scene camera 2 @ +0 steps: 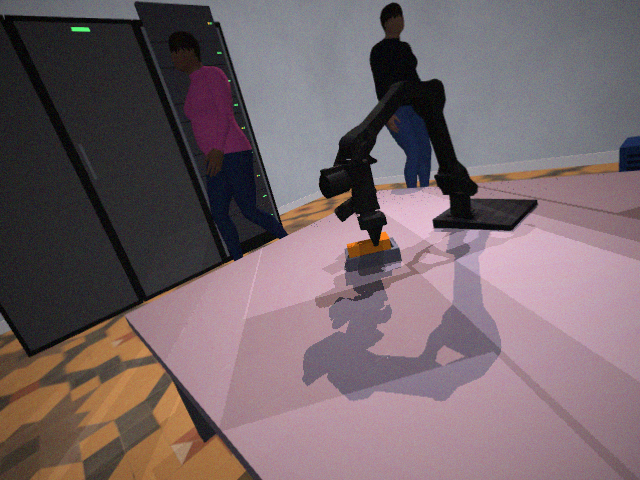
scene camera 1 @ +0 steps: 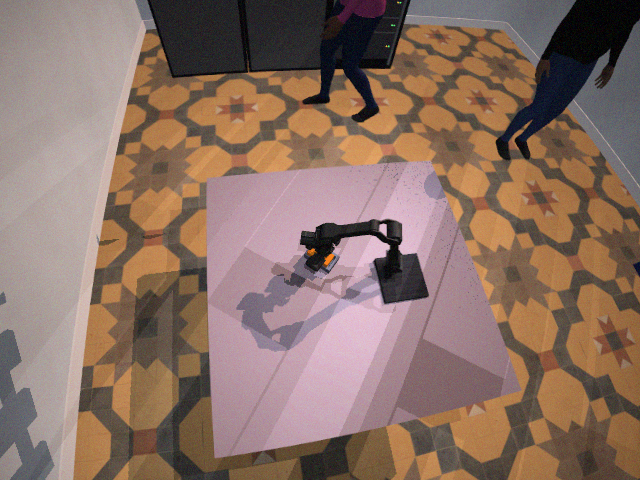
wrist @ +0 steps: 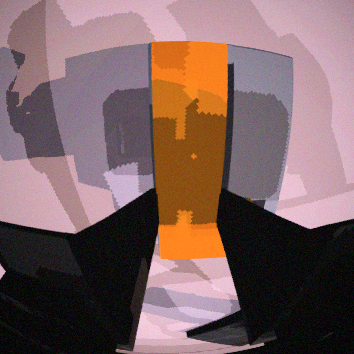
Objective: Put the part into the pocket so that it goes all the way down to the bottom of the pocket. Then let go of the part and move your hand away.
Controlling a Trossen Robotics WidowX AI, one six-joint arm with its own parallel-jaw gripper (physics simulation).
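Places are measured from the arm's base along level axes (x right, y back, z down), in centimetres.
Pixels of known places: gripper, between the fingertips: (scene camera 2: 375, 243) (scene camera 1: 322, 259) (wrist: 186, 195); arm's base, origin of its link: (scene camera 2: 460, 213) (scene camera 1: 391, 267).
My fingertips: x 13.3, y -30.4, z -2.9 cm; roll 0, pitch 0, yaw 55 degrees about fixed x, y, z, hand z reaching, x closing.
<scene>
Ahead of a thing's pixels: the offset from my fingertips to its top centre. Level surfaces: height alone.
The orange part @(dx +2.4, dy +0.2, dz -1.3 cm) (scene camera 1: 329, 259) (scene camera 2: 359, 249) (wrist: 190, 150) stands between the fingers of my gripper (scene camera 1: 319, 260) (scene camera 2: 375, 241) (wrist: 186, 195), which is shut on it. The blue-grey block with the pocket @(dx +2.6, dy +1.2, dz +1.7 cm) (scene camera 1: 333, 266) (scene camera 2: 394, 254) (wrist: 260, 75) is on the table under the part. In the wrist view, grey block surface shows on both sides of the part, with a narrow dark gap along its right side. In the scene camera 2 view, the part's upper portion stands above the block's rim. Its lower end and the pocket's bottom are hidden, so its depth cannot be told.
The arm's black base plate (scene camera 1: 408, 286) (scene camera 2: 488, 214) is on the pink table @(dz +5.3 cm) (scene camera 1: 289, 413) (scene camera 2: 361, 439), to the right of the block. The arm arches over from it. Two people and dark cabinets (scene camera 1: 201, 36) (scene camera 2: 77, 129) stand beyond the table. Shadows cross the table and block.
</scene>
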